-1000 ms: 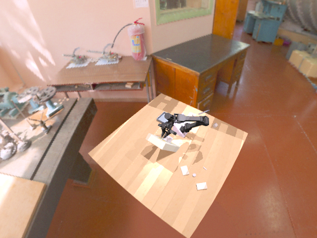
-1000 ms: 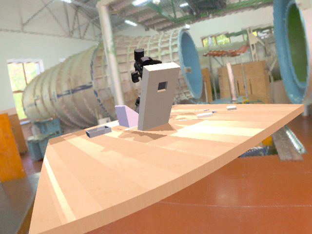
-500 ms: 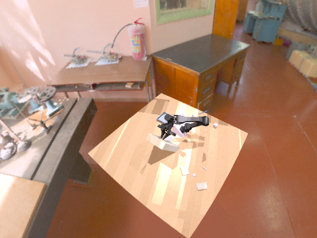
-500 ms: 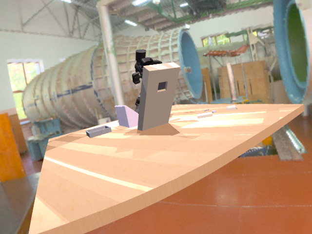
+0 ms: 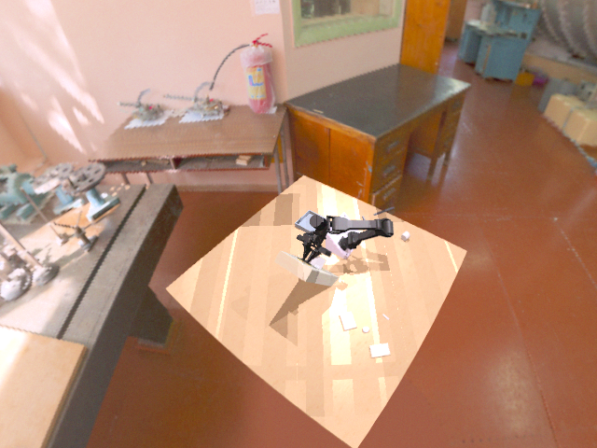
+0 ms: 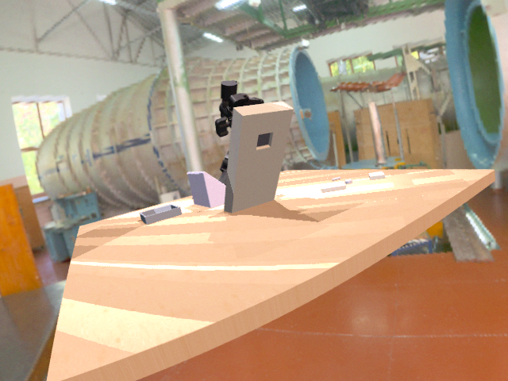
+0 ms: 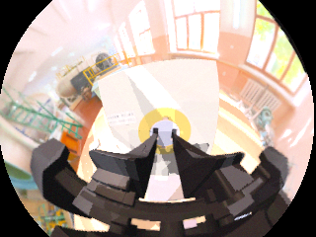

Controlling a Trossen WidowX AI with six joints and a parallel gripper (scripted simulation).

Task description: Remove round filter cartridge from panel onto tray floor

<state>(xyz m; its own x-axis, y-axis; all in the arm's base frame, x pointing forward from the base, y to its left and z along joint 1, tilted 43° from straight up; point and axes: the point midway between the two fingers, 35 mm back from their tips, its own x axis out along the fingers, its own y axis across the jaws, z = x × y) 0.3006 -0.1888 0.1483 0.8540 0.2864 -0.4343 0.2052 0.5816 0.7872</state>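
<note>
Now: the round filter cartridge 20 mm ahead of my gripper tip and 10 mm below it. From my gripper tip the other things lie so: grey service panel (30 mm behind, 90 mm below); then shallow blue-grey tray (440 mm behind, 230 mm to the right, 250 mm below).
</note>
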